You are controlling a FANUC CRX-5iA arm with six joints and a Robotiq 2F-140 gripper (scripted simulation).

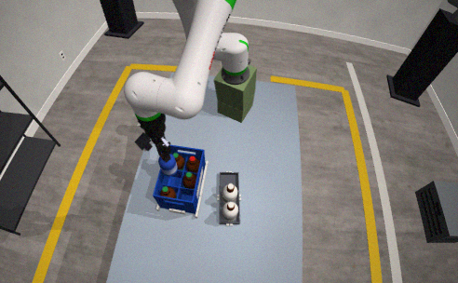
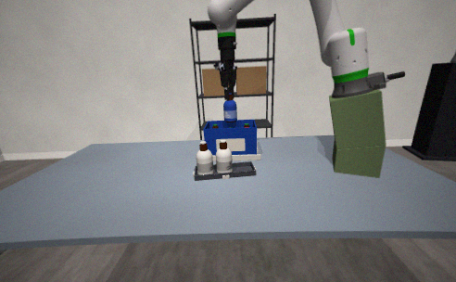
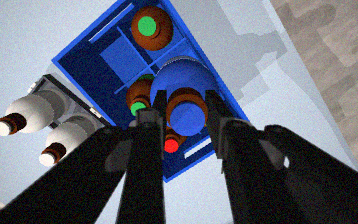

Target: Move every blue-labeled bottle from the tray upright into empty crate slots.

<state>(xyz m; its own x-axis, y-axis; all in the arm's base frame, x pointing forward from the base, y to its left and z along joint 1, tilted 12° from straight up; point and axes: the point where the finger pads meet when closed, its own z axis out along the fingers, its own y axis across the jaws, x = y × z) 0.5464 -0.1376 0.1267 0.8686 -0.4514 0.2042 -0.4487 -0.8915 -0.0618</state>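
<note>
The blue-labeled bottle is 80 mm below my hand. From my hand the other things lie so: blue crate 10 mm behind, 40 mm to the left, 250 mm below.
</note>
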